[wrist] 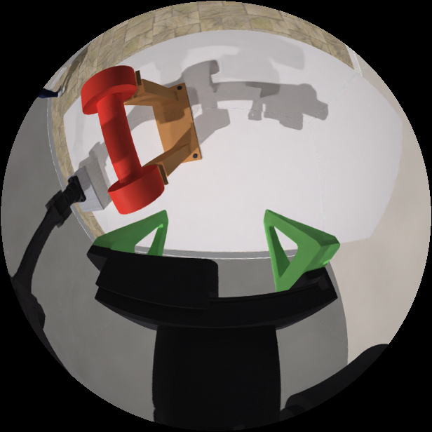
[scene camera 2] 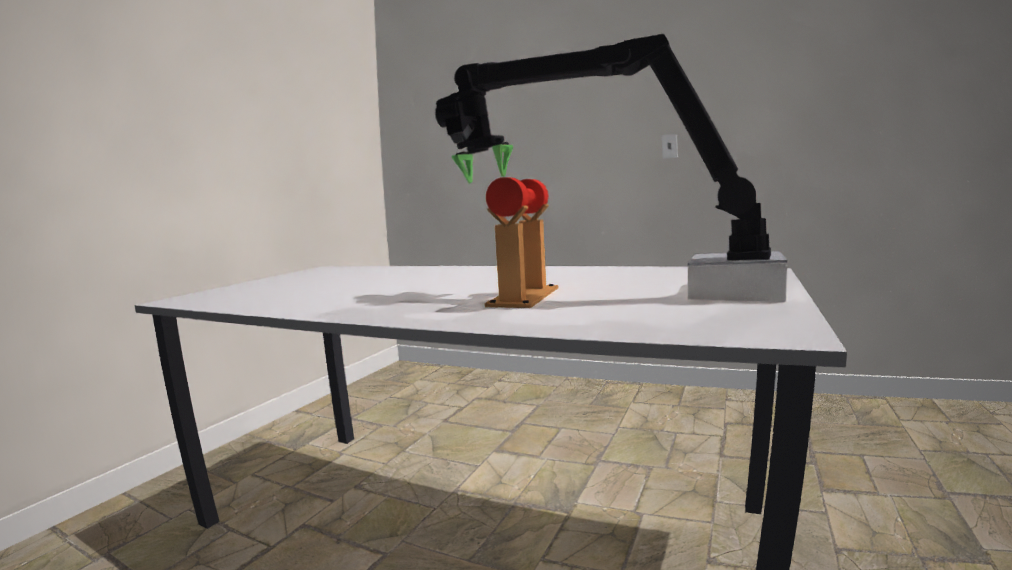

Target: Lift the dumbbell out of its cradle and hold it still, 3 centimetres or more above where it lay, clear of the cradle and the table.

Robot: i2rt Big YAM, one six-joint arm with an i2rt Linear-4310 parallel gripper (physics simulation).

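Frame: origin at the arm's base, x ahead, y left, z up, level; metres.
Seen in the pictures: gripper, fingertip midpoint: (scene camera 2: 486, 179); arm's base, origin of the base link: (scene camera 2: 749, 257).
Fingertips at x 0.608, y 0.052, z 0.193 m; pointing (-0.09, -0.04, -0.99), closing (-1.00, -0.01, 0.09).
Note:
Offsets run from my fingertips to a thing's middle. Level surfaces: height alone.
A red dumbbell @(dx -0.133, dy +0.083, dz -0.048 m) (scene camera 2: 505, 196) (wrist: 120, 140) lies level across the forked tops of the brown cradle @(dx -0.133, dy +0.083, dz -0.170 m) (scene camera 2: 510, 261) (wrist: 173, 122), which stands on the table. The dumbbell has two thick round ends and a thinner bar. My gripper (scene camera 2: 487, 179) (wrist: 215, 214) has green fingers, wide open and empty, pointing down. In the scene view it hangs a little above and to the left of the dumbbell's near end. In the wrist view the dumbbell lies up and left of the fingers, outside the gap between them.
The white table @(dz -0.272 m) (scene camera 2: 623, 325) (wrist: 260, 185) bears the cradle and the grey base block (scene camera 2: 737, 281) (wrist: 94, 188) of the arm at the right in the scene view. The cradle's two tall posts rise from a flat base plate. Walls stand behind and to the left.

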